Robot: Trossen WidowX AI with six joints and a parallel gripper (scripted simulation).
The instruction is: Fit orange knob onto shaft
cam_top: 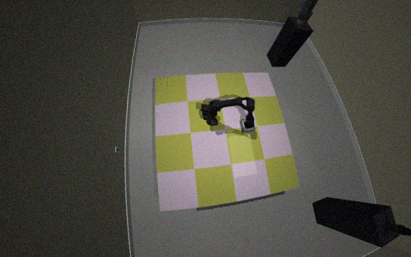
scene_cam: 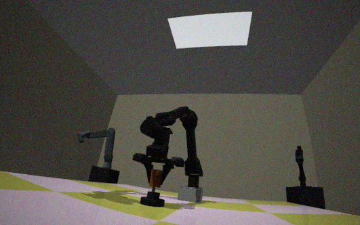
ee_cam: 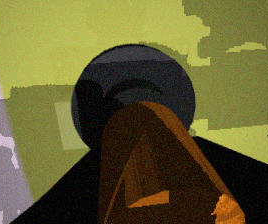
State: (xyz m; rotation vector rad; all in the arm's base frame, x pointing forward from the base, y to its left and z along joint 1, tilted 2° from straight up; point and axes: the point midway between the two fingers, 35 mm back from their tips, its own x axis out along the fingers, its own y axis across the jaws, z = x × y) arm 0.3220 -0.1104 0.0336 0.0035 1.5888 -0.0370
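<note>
My gripper tip is 30 mm below the orange knob. The rest, counted from my gripper tip: round dark pedestal (40 mm below).
</note>
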